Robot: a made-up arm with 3 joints.
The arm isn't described. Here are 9 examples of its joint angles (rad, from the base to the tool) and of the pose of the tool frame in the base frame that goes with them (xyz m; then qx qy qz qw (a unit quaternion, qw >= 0)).
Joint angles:
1: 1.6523 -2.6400 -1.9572
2: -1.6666 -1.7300 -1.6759
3: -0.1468 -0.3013 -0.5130
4: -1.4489 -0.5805 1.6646
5: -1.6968 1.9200 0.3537
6: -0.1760 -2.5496 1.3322
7: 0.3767 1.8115 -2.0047
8: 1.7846 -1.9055 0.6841
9: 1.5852 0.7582 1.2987
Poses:
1: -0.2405 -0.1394 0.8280 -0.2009 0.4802 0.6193 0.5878
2: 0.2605 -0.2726 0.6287 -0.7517 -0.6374 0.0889 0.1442
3: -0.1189 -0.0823 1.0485 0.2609 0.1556 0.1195 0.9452
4: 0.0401 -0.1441 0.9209 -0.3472 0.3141 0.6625 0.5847
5: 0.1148 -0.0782 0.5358 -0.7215 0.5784 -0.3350 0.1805
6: -0.0179 -0.2941 0.7542 -0.0356 -0.5915 0.7322 0.3358
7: -0.1631 0.0064 0.9445 0.5038 -0.6888 -0.4247 0.3023
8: -0.1104 -0.3092 0.5260 -0.6654 -0.6141 0.4033 0.1325
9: -0.0693 0.0316 0.6374 -0.2844 -0.2766 -0.5726 0.7175
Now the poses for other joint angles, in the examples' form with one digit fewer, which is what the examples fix.
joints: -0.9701 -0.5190 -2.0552
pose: 0.166 -0.290 0.934 0.775 0.419 -0.333 0.337
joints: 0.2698 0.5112 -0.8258
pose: -0.172 -0.022 0.999 0.359 -0.156 -0.212 0.895
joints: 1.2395 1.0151 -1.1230
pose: -0.324 -0.019 0.765 0.569 -0.610 -0.156 0.528
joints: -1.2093 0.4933 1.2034
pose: 0.044 0.031 0.841 -0.547 0.625 0.240 0.503
